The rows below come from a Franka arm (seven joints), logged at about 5 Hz.
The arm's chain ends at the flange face. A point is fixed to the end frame.
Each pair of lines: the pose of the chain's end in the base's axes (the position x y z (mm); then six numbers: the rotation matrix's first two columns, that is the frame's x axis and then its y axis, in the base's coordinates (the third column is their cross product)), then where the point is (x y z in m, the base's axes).
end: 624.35, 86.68, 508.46, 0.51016, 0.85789, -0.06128, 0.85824, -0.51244, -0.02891
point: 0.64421 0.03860 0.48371
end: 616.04, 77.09, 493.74, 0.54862, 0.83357, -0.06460, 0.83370, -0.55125, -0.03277
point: 0.63355 0.02813 0.46893
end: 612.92, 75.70, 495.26, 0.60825, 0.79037, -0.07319, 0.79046, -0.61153, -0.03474
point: 0.62660 0.02544 0.47064
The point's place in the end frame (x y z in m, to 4 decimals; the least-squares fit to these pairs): -0.0296 0.0424 0.0254
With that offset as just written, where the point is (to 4 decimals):
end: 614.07, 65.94, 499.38, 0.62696, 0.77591, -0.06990, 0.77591, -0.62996, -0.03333
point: 0.6266 0.0154 0.4747
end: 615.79, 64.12, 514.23, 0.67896, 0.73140, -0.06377, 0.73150, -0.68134, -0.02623
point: 0.6251 0.0128 0.4897
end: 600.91, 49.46, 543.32, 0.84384, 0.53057, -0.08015, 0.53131, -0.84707, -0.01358
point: 0.5966 -0.0030 0.5198
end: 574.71, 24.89, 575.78, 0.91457, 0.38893, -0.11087, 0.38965, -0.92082, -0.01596
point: 0.5614 -0.0264 0.5531
